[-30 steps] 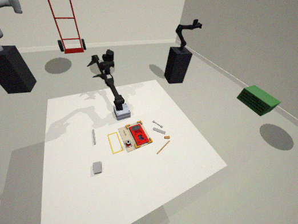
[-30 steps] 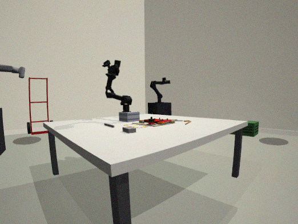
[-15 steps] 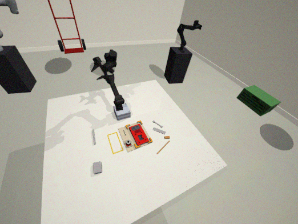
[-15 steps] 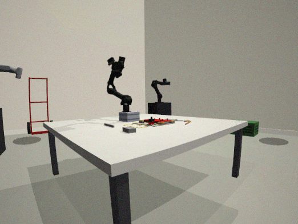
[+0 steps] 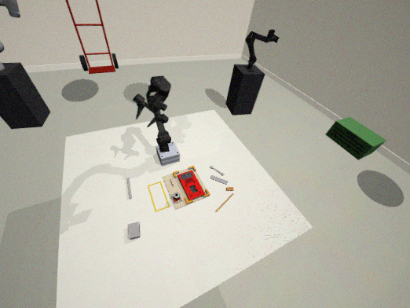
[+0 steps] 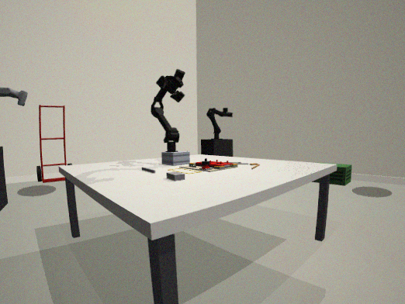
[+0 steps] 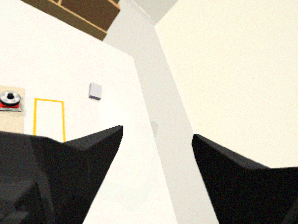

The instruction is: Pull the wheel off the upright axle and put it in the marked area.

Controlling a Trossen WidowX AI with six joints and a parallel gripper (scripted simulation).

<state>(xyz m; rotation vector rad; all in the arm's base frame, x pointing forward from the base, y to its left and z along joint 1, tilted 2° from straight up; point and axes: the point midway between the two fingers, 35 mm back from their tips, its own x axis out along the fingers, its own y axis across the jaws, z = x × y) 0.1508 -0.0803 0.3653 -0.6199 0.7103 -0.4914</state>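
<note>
Now: gripper tip 20 cm short of the wheel, 13 cm to the right of it and 40 cm above it. Also, from my gripper tip: grey block: 35 cm ahead, 11 cm to the right, 42 cm below; wooden stick: 28 cm ahead, 42 cm to the left, 43 cm below; grey bar: 7 cm ahead, 14 cm to the right, 43 cm below.
</note>
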